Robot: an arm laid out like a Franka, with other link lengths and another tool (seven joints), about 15 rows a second.
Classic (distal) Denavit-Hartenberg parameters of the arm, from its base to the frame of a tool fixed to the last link. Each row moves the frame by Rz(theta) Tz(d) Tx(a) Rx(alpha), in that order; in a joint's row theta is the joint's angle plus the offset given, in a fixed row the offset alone. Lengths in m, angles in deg.
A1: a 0  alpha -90  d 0.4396  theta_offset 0
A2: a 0  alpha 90  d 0  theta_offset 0
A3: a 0.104  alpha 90  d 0.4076  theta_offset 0
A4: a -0.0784  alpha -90  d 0  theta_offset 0
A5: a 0  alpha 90  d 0.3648  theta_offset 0
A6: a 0.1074  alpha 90  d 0  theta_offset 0
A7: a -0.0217  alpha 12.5  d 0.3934  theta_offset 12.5
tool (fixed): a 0  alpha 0  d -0.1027  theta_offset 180
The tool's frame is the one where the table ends.
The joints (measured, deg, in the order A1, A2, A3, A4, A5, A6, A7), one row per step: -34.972 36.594 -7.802 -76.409 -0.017 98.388 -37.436; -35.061 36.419 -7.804 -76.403 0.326 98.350 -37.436; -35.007 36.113 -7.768 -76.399 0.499 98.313 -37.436; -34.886 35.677 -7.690 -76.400 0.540 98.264 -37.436; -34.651 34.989 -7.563 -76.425 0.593 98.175 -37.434; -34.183 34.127 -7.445 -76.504 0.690 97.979 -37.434; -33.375 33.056 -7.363 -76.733 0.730 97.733 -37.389; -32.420 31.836 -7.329 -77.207 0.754 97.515 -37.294; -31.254 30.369 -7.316 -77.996 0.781 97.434 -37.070; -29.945 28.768 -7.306 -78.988 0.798 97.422 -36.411; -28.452 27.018 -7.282 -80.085 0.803 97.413 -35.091
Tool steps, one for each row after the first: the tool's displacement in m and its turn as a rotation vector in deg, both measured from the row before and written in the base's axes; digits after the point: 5 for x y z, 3 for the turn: 0.00038 0.00038 0.00189 0.150 -0.336 -0.225; 0.00159 0.00121 0.00359 -0.020 -0.348 0.015; 0.00218 0.00161 0.00522 -0.151 -0.372 0.165; 0.00357 0.00313 0.00809 -0.221 -0.555 0.309; 0.00501 0.00585 0.00978 -0.186 -0.602 0.513; 0.00647 0.00920 0.01134 -0.233 -0.574 0.788; 0.00595 0.01099 0.01146 -0.212 -0.506 0.838; 0.00621 0.01355 0.01225 -0.253 -0.566 0.893; 0.00594 0.01564 0.01234 -0.310 -0.544 0.602; 0.00603 0.01825 0.01320 -0.414 -0.556 0.148
